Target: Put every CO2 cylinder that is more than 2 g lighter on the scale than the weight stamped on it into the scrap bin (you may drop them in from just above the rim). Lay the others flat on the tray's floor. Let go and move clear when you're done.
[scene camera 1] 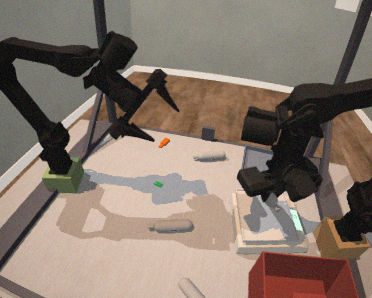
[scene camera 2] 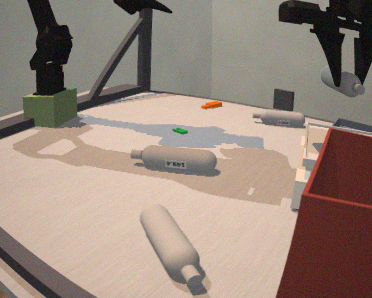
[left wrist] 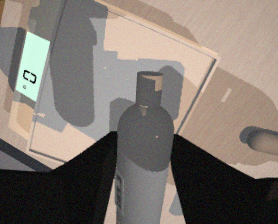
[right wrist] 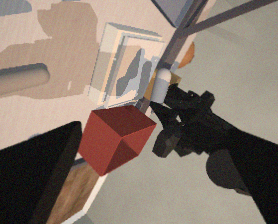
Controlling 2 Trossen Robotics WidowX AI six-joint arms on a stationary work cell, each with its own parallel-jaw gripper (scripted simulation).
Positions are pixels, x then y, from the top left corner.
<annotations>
My left gripper shows in scene camera 1 (268, 199), in scene camera 2 (347, 87), in the left wrist view and in the right wrist view. One and the same spot on my left gripper: (left wrist: 95, 167) is (right wrist: 173, 109).
</annotations>
